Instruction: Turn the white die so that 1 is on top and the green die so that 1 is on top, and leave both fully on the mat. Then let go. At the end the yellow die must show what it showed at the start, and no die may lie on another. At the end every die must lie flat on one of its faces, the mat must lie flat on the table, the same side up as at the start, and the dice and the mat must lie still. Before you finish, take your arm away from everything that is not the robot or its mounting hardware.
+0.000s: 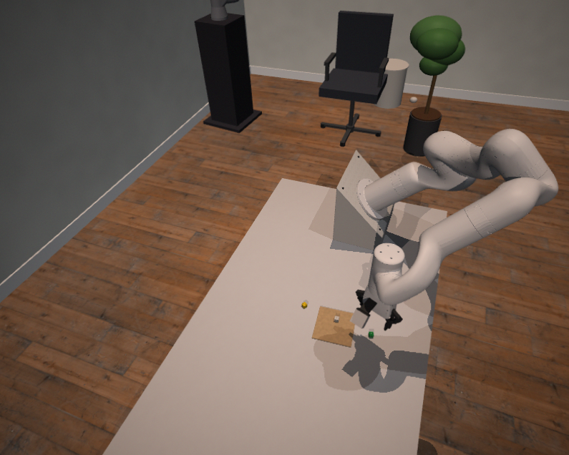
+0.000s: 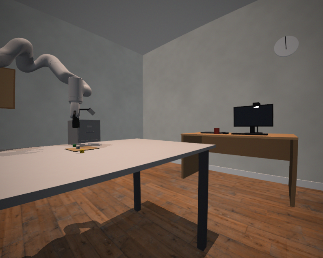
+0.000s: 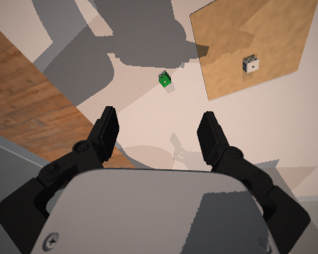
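The green die lies 130 mm below my hand and 10 mm behind it. Round my hand: mat (130 mm to the right, 130 mm below, 10 mm ahead); then white die (140 mm to the right, 120 mm below, 20 mm behind); then yellow die (270 mm to the right, 130 mm below, 20 mm behind).
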